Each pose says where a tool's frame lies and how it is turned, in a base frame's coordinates. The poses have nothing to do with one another.
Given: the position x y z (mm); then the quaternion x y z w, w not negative.
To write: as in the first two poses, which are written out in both.
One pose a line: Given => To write
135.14, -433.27, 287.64, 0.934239, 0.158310, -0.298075, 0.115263 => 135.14, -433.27, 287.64, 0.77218, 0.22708, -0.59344, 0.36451, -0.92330, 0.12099
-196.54, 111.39, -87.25, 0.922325, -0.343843, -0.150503, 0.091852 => -196.54, 111.39, -87.25, 0.71824, -0.66192, -0.21446, -0.60662, -0.74667, 0.27293
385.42, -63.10, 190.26, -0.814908, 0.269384, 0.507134, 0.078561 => 385.42, -63.10, 190.26, 0.34049, -0.35936, -0.86886, -0.51873, -0.84252, 0.14519
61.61, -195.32, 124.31, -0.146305, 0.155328, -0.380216, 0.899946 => 61.61, -195.32, 124.31, 0.66262, -0.72980, -0.16832, 0.63890, 0.66806, -0.38145
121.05, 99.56, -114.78, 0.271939, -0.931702, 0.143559, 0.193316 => 121.05, 99.56, -114.78, -0.77736, -0.45123, 0.43830, -0.56224, 0.81088, -0.16237
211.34, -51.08, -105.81, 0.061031, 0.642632, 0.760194, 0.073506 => 211.34, -51.08, -105.81, -0.98174, 0.19020, -0.00168, -0.03332, -0.16324, 0.98602
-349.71, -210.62, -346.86, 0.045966, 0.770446, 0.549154, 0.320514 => -349.71, -210.62, -346.86, -0.79032, 0.42285, -0.44339, -0.28119, 0.39263, 0.87565
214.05, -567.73, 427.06, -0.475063, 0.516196, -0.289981, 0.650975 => 214.05, -567.73, 427.06, 0.29891, -0.86799, -0.39654, -0.11291, 0.38045, -0.91788
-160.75, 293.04, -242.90, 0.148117, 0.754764, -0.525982, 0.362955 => -160.75, 293.04, -242.90, -0.69265, -0.15823, -0.70370, 0.60540, 0.40281, -0.68646
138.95, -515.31, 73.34, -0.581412, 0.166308, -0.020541, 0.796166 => 138.95, -515.31, 73.34, 0.94384, -0.22609, -0.24093, -0.16068, 0.32308, -0.93263
